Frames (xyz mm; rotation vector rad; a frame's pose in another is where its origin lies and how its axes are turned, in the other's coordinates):
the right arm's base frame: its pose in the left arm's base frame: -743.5 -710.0 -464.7 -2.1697 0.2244 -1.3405
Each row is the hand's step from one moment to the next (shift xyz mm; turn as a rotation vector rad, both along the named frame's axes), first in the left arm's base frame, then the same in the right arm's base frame.
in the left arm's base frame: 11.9 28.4 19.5 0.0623 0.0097 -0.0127
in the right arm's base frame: 8.7 -32.3 14.6 0.0162 0.0084 0.0617
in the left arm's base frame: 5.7 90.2 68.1 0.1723 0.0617 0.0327
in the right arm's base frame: 16.7 -110.7 16.7 0.0821 -0.0426 0.1613
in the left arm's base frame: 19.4 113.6 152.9 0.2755 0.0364 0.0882
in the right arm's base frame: 78.4 -174.4 9.2 0.1851 -0.0367 0.2222
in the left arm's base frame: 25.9 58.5 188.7 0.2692 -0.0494 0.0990
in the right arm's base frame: 132.3 -147.9 -18.1 0.2267 0.0269 0.1805
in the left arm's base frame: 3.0 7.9 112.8 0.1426 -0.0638 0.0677
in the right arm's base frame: 84.5 -68.0 -31.9 0.1478 0.0368 0.0762
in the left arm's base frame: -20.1 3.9 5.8 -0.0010 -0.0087 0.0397
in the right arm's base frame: -6.9 -9.4 -17.8 0.0336 -0.0148 -0.0174
